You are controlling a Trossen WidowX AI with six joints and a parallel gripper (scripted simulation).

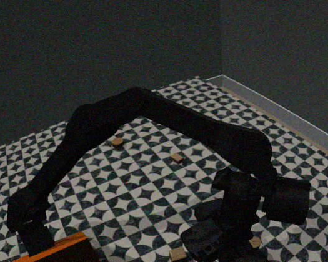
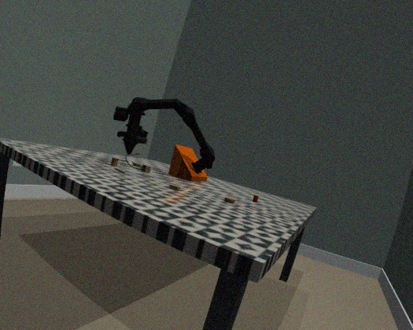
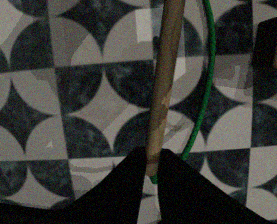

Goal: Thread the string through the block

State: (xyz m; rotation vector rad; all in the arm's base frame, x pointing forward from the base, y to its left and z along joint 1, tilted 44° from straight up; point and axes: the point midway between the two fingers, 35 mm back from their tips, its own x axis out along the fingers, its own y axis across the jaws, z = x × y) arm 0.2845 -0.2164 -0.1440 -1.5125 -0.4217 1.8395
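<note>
Right now the wooden cylinder is 100 mm ahead of my gripper tip and 40 mm below it. Also, from my gripper tip: round wooden button: 150 mm behind, 40 mm to the right, 60 mm below; tan wooden block: 30 mm behind, 100 mm to the left, 50 mm below; thin wooden stick: 10 mm behind.
</note>
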